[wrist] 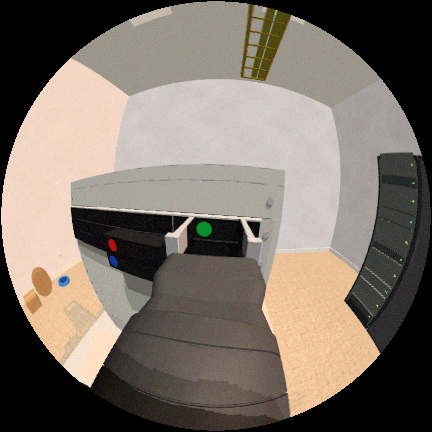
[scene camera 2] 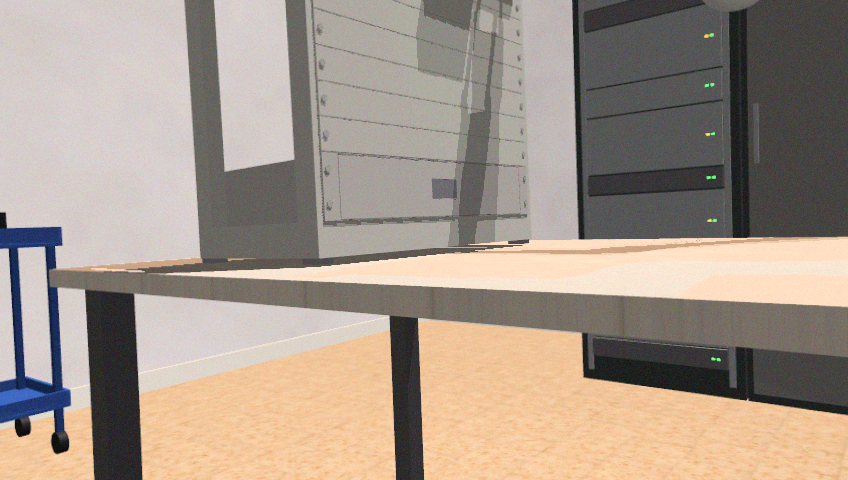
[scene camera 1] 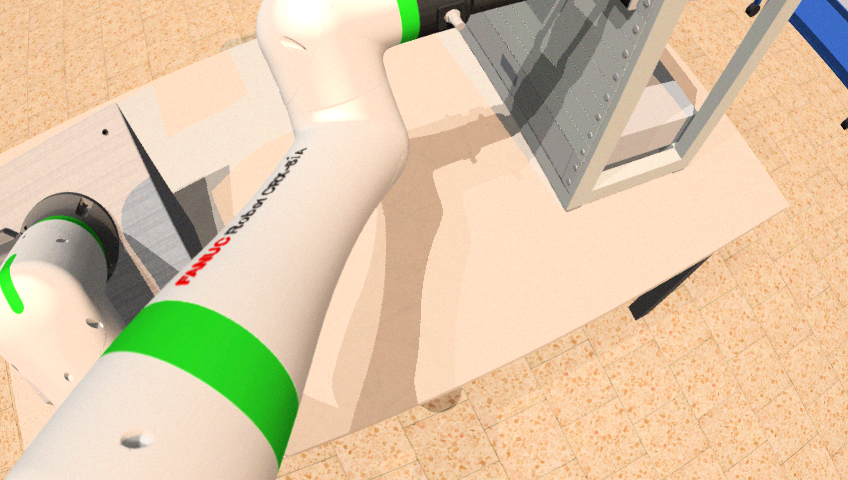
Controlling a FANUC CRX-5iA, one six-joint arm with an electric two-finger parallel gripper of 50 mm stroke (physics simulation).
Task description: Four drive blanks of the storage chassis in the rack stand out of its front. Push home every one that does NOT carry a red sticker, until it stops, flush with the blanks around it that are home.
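Frame: origin at the arm's base, x down, y right, z back, level; millimetres.
Where they show: gripper, between the fingertips: (wrist: 216,226); arm's base, origin of its link: (scene camera 1: 69,244).
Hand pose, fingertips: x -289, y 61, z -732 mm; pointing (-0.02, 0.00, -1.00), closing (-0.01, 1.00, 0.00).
Note:
Things, the pixels of their centre, and the offset from my fingertips. "*": a spot on its surface instead.
- black storage chassis, a spot on its surface: (wrist: 90,220) * dx +16, dy -258, dz -16 mm
- green sticker, middle of its body: (wrist: 203,228) dx +5, dy -15, dz -2 mm
- blue sticker, middle of its body: (wrist: 113,260) dx +61, dy -154, dz +25 mm
In the wrist view my gripper (wrist: 216,226) is open and empty, its two pale fingers reaching to the black storage chassis (wrist: 90,220). A green sticker (wrist: 204,229) shows between the fingers, on a dark blank at the chassis' right part. To the left, a black blank with a red sticker (wrist: 112,245) stands out of the front; its top face shows. Just below it is a blue sticker (wrist: 114,261) on another dark blank. How far the green and blue ones stand out I cannot tell. No fourth protruding blank can be made out. The fingers do not show in the scene views.
The grey rack (scene camera 1: 633,77) (scene camera 2: 304,118) (wrist: 175,187) stands on the table (scene camera 1: 523,267) (scene camera 2: 535,306), with grey panels above and below the chassis. The white arm (scene camera 1: 333,136) reaches over the table. A blue cart (scene camera 2: 35,236) and dark server cabinets (scene camera 2: 654,142) (wrist: 395,215) stand beyond.

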